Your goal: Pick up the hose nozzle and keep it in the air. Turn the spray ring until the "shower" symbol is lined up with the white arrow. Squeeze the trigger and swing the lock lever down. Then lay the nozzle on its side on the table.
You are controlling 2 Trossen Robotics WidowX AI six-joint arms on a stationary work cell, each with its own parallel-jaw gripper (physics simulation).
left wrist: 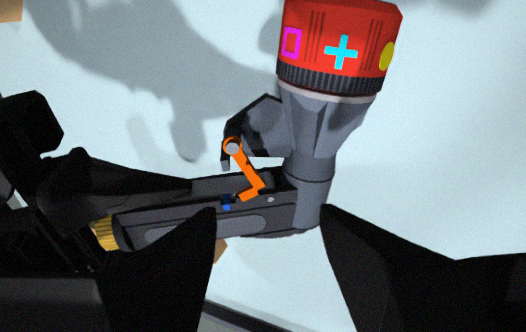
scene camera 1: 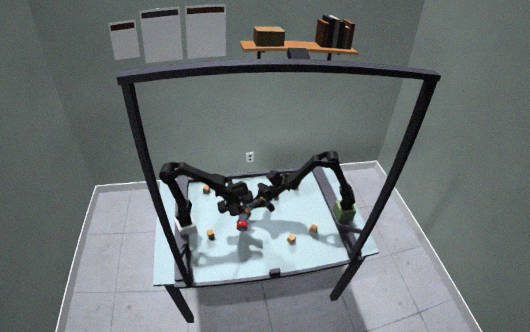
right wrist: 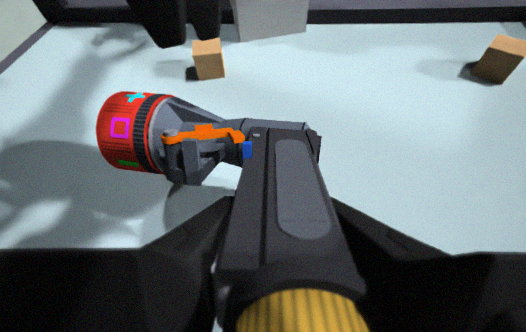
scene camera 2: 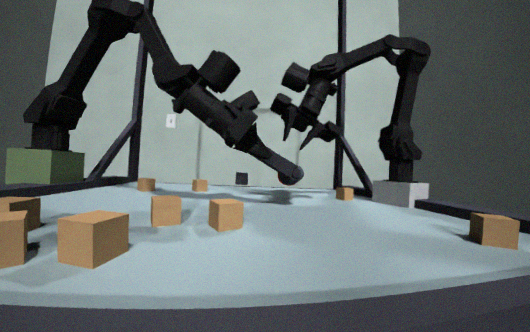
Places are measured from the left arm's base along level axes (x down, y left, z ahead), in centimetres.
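Where they show: left gripper, between the fingertips: (left wrist: 268,215) (right wrist: 194,42) (scene camera 2: 292,145); right gripper, between the fingertips: (left wrist: 199,208) (scene camera 1: 253,205) (right wrist: 277,206) (scene camera 2: 268,156); left arm's base, origin of its link: (scene camera 1: 184,221) (scene camera 2: 400,181); right arm's base, origin of its link: (scene camera 1: 346,205).
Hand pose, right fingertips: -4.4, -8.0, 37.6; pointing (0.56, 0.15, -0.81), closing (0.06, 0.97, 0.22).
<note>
Each offset is from my right fingertips to the top centre of the thing, as dx, dy, dz. "pt": to the spot under its first point.
The hose nozzle {pt +2.3, -4.5, -7.9} (scene camera 1: 243,218) (scene camera 2: 290,174) (left wrist: 311,125) (right wrist: 187,117) hangs above the table. My right gripper (right wrist: 277,206) is shut on its dark handle (left wrist: 200,227) (right wrist: 300,187). The red spray ring {+1.0, -7.2, -10.2} (left wrist: 325,30) (right wrist: 114,142) shows a magenta square and a cyan plus in both wrist views; a yellow mark shows in the left, a green one in the right. The white arrow does not show. The orange lock lever {-0.6, -2.7, -5.0} (left wrist: 246,170) (right wrist: 205,132) reaches from the trigger side to the handle, near a blue tab {pt -0.8, -0.7, -3.1} (left wrist: 226,206) (right wrist: 247,150). My left gripper (scene camera 2: 293,144) (left wrist: 268,215) is open and empty, above the nozzle.
Several wooden cubes lie on the table, among them one {+7.1, -1.9, -26.7} (scene camera 1: 210,234) left of the nozzle, one {+7.1, -23.8, +11.1} (scene camera 1: 291,239) right of it and one {+7.1, +12.7, +12.4} (scene camera 2: 226,215) in scene camera 2. The right arm (right wrist: 165,22) does not touch the white arm base (right wrist: 270,20) (scene camera 2: 397,192). A dark frame surrounds the table.
</note>
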